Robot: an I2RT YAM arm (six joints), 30 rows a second.
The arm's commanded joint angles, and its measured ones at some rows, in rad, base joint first. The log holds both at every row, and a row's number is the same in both.
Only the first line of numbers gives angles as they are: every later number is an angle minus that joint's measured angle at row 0.
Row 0, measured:
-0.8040, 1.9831, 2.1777, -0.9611, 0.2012, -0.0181
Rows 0 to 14, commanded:
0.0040, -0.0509, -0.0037, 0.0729, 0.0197, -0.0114
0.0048, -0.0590, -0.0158, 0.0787, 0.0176, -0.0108
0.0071, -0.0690, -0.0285, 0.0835, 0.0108, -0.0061
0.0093, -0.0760, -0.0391, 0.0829, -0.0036, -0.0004
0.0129, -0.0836, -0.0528, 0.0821, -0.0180, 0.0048
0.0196, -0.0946, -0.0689, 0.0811, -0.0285, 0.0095
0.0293, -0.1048, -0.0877, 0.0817, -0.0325, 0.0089
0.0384, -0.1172, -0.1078, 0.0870, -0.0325, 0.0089
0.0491, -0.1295, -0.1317, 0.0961, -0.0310, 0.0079
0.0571, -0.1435, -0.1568, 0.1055, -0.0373, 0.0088
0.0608, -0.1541, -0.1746, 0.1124, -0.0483, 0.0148
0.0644, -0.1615, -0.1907, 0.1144, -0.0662, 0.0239
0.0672, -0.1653, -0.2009, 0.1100, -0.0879, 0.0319
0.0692, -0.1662, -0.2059, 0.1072, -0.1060, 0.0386
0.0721, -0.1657, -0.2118, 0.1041, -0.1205, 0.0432
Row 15, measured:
0.0584, -0.0935, -0.1969, 0.0824, -0.0538, 0.0118
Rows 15 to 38, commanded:
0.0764, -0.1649, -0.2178, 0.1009, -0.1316, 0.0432
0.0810, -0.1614, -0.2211, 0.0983, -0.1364, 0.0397
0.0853, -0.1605, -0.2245, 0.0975, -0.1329, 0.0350
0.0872, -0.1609, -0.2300, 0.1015, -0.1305, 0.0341
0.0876, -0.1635, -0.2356, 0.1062, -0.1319, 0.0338
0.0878, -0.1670, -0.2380, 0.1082, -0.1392, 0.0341
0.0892, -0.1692, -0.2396, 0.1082, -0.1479, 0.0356
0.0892, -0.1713, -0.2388, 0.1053, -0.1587, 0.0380
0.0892, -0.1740, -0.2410, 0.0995, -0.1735, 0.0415
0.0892, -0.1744, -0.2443, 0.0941, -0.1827, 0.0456
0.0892, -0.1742, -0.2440, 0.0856, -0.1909, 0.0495
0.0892, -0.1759, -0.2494, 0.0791, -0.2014, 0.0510
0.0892, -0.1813, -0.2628, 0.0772, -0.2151, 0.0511
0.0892, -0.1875, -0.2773, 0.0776, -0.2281, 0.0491
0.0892, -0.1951, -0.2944, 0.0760, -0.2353, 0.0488
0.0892, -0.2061, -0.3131, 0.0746, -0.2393, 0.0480
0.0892, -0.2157, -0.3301, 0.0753, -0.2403, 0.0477
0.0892, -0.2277, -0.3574, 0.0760, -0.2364, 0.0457
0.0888, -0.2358, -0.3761, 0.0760, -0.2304, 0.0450
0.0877, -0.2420, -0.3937, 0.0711, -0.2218, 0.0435
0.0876, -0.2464, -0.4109, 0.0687, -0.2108, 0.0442
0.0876, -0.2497, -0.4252, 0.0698, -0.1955, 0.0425
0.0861, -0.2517, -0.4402, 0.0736, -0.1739, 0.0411
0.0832, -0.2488, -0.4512, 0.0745, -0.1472, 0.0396
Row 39, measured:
0.0782, -0.1915, -0.4246, 0.0805, -0.1781, 0.0347
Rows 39 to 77, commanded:
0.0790, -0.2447, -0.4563, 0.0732, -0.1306, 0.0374
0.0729, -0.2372, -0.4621, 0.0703, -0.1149, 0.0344
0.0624, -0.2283, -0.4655, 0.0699, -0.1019, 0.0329
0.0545, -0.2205, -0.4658, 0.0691, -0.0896, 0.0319
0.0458, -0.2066, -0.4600, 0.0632, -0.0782, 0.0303
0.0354, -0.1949, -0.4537, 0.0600, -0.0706, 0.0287
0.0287, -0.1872, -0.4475, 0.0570, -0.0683, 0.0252
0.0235, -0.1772, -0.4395, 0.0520, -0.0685, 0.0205
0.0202, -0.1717, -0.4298, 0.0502, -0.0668, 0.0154
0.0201, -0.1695, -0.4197, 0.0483, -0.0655, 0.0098
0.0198, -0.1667, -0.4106, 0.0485, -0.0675, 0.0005
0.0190, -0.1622, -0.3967, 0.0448, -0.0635, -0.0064
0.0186, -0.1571, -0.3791, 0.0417, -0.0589, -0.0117
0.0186, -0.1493, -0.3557, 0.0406, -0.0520, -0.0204
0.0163, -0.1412, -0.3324, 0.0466, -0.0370, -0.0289
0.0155, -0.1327, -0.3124, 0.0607, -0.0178, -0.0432
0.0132, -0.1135, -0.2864, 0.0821, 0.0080, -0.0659
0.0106, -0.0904, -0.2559, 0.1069, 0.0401, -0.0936
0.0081, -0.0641, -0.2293, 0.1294, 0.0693, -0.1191
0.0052, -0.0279, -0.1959, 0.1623, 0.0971, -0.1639
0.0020, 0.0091, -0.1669, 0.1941, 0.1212, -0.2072
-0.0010, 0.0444, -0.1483, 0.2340, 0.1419, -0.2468
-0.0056, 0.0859, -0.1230, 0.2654, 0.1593, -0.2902
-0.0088, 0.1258, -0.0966, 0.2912, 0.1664, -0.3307
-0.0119, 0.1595, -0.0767, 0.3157, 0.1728, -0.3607
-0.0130, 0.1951, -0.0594, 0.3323, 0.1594, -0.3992
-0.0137, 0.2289, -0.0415, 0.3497, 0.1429, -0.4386
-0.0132, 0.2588, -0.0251, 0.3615, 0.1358, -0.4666
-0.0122, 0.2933, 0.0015, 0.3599, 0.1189, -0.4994
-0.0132, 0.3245, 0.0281, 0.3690, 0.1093, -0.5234
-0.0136, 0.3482, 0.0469, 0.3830, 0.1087, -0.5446
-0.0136, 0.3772, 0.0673, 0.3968, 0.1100, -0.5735
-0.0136, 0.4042, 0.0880, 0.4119, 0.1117, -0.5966
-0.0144, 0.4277, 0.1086, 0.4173, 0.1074, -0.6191
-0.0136, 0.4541, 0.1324, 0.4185, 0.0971, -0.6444
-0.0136, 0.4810, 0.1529, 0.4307, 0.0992, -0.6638
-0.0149, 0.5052, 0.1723, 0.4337, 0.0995, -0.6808
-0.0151, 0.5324, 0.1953, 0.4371, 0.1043, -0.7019
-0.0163, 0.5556, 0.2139, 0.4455, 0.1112, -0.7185
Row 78, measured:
-0.0145, 0.5581, 0.1438, 0.3933, 0.1126, -0.6150
